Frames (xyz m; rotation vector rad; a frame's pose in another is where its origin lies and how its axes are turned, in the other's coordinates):
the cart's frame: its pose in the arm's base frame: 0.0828 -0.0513 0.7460 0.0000 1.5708 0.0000
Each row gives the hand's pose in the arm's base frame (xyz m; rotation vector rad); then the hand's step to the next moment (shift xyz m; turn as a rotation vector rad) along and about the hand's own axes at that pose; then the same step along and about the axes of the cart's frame.
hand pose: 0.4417 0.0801 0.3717 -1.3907 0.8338 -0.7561
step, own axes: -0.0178 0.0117 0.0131 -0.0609 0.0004 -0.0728
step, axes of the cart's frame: 0.0107 0.0225 0.0016 -0.0029 0.0142 -0.0938
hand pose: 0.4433 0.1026 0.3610 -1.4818 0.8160 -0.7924
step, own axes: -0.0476 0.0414 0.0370 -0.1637 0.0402 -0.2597
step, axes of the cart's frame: 0.0444 0.0579 0.0050 0.0273 0.0031 -0.3084
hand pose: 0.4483 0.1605 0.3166 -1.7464 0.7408 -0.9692
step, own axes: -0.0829 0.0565 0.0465 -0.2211 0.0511 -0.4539
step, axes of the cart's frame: 0.0858 0.0697 -0.0039 0.0119 -0.0414 -0.5056
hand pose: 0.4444 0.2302 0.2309 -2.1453 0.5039 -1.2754
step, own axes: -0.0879 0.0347 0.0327 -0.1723 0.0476 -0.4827
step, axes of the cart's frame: 0.0928 0.0348 -0.0133 -0.0333 -0.0757 -0.5080
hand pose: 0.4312 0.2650 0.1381 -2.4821 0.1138 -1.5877
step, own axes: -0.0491 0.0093 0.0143 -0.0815 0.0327 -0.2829
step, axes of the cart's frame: 0.0514 0.0008 -0.0074 -0.0359 -0.0523 -0.2893
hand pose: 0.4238 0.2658 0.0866 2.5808 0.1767 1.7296
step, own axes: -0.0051 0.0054 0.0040 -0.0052 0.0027 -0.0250
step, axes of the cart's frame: 0.0057 -0.0058 0.0022 -0.0050 -0.0042 -0.0248
